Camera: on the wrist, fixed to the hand. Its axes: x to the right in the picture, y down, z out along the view.
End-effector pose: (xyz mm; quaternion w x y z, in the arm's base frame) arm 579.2 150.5 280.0 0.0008 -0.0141 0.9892 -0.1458
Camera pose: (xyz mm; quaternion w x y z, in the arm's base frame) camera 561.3 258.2 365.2 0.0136 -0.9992 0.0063 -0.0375
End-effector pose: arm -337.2 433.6 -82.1 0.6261 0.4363 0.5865 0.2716
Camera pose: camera -430.6 509.4 -13.6 0.3615 -0.5019 0.3558 -0.7006
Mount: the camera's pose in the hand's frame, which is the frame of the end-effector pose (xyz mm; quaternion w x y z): 15.1 79.0 -112.7 0.0258 0.0356 -0.1586 -0.9864
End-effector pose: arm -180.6 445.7 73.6 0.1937 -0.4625 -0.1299 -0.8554
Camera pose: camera -235.9 326.9 29.0 0.8429 0.0126 0.5207 0.1352
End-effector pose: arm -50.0 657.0 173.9 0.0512 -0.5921 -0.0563 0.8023
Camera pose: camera 52.1 584.5 114.7 0.8048 0.1693 -0.5650 0.0661
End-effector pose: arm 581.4 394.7 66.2 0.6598 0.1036 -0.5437 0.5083
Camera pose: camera 586.9 517.3 2.1 0.4285 0.6430 0.0016 -0.6347
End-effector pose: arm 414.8 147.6 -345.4 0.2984 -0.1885 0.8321 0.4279
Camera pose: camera 320.7 98.3 -256.6 0.5684 -0.7471 -0.1965 -0.2830
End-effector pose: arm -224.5 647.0 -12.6 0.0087 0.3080 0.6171 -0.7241
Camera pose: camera -156.7 735.0 -95.2 0.6271 0.7152 -0.2926 0.0981
